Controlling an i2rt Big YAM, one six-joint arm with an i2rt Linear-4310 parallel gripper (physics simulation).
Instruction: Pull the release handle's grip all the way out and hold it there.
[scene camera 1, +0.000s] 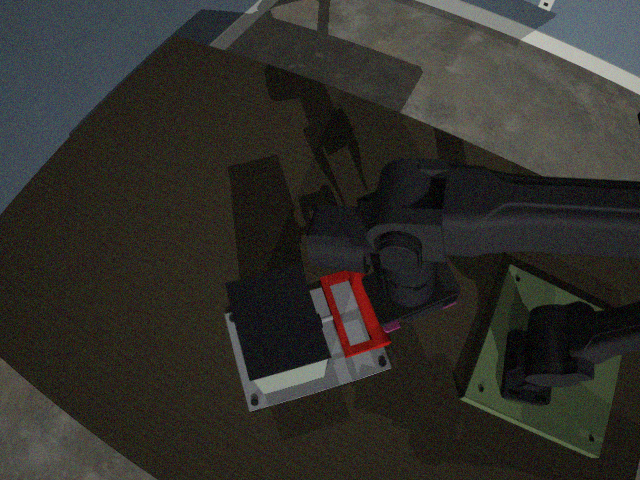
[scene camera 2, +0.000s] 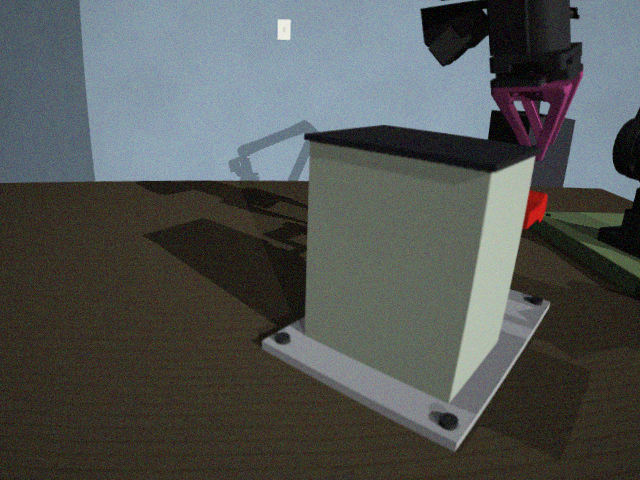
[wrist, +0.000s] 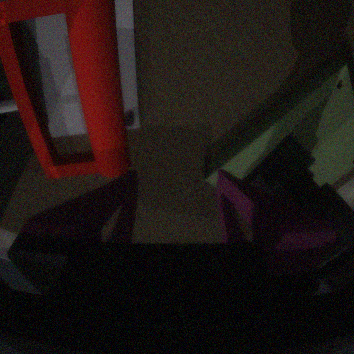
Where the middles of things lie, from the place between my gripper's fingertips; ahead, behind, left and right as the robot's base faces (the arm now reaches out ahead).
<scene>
The red release handle grip (scene camera 1: 378, 338) is 10 cm ahead of my hand, 4 cm below it and 1 cm to the left of it. Also, from my hand: grey base plate (scene camera 2: 446, 424) (15 cm below, 14 cm ahead, 4 cm to the left).
</scene>
